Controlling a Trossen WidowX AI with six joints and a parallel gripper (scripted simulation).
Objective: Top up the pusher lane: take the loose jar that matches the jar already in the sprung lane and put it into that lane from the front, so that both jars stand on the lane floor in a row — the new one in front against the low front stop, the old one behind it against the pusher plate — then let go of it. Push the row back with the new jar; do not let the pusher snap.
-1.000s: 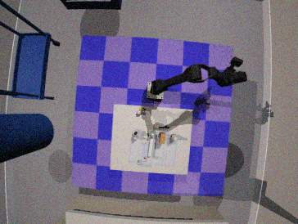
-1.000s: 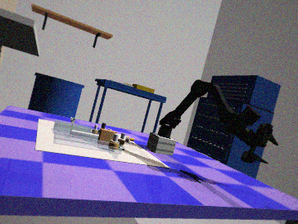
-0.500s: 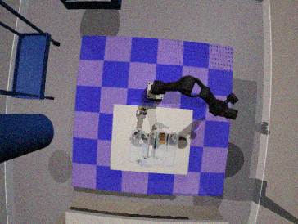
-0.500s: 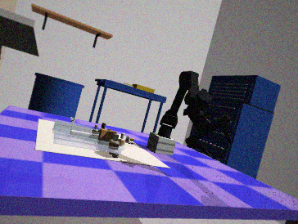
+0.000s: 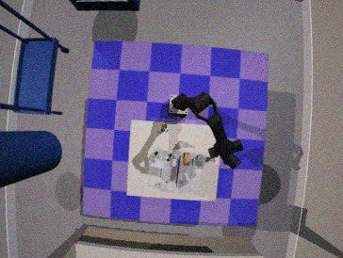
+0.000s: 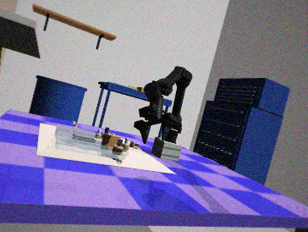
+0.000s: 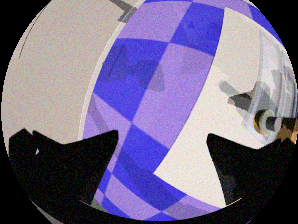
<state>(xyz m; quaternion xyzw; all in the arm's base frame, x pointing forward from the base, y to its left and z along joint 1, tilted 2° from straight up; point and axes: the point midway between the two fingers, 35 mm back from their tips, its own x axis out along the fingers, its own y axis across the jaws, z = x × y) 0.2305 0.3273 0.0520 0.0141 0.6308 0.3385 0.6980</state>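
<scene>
Right now my gripper tip is 23 cm to the left of the brown box, 12 cm short of it and 8 cm above it.
</scene>
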